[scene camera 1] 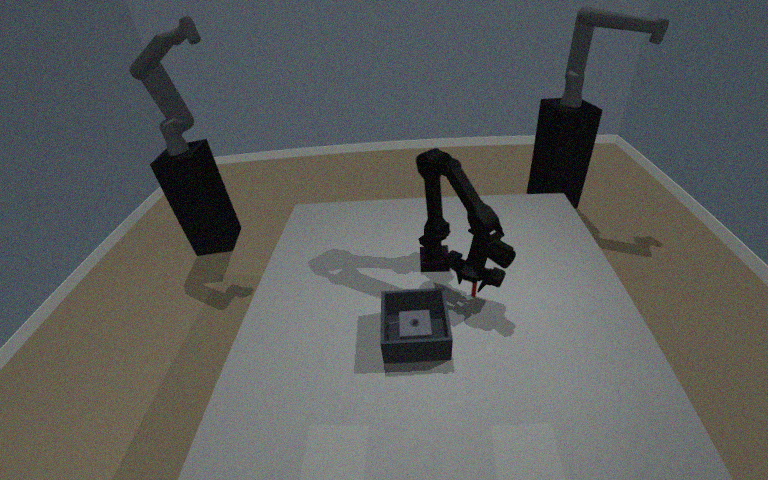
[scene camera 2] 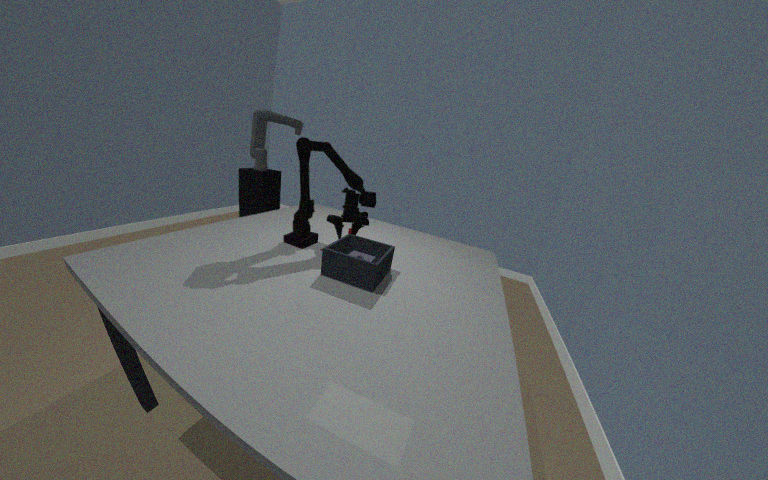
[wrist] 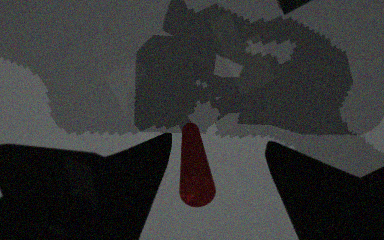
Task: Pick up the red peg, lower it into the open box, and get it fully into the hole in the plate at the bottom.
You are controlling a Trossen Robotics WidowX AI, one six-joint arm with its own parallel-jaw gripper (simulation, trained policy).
I see my gripper and a light plate.
My gripper shows as well in scene camera 2 and in the wrist view.
